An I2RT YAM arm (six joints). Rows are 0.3 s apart.
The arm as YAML. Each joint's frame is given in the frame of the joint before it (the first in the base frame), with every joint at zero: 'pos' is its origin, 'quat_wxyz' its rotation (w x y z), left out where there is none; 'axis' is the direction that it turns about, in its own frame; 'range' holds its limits. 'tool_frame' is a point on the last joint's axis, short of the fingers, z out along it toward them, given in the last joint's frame.
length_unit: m
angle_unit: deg
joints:
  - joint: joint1
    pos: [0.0, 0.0, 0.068]
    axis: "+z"
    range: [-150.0, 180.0]
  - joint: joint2
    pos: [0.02, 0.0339, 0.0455]
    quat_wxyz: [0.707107, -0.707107, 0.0, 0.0]
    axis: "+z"
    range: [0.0, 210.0]
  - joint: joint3
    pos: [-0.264, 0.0, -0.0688]
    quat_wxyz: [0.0, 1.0, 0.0, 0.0]
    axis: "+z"
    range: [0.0, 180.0]
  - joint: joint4
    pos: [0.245, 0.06, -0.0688]
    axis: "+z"
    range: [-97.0, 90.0]
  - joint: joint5
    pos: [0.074, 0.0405, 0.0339]
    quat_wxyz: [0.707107, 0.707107, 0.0, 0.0]
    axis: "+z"
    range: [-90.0, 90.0]
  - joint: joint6
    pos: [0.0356, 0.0, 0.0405]
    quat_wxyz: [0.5, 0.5, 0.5, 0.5]
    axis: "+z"
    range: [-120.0, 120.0]
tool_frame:
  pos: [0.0, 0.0, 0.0]
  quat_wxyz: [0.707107, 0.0, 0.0, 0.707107]
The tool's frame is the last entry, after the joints.
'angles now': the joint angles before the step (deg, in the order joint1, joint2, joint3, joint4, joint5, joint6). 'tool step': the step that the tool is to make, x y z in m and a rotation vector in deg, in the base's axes. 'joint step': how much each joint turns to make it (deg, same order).
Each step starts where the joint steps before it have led.
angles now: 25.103, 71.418, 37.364, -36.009, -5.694, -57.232
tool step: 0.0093, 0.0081, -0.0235, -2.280, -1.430, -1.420
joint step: 1.436, 5.615, -2.022, 8.052, 3.495, 1.763
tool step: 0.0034, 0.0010, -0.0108, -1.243, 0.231, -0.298
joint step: 0.007, 2.684, -0.654, 2.574, 1.052, -0.058
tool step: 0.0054, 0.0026, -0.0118, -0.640, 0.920, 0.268
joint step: -0.012, 3.705, 0.014, 2.575, 0.061, -0.318
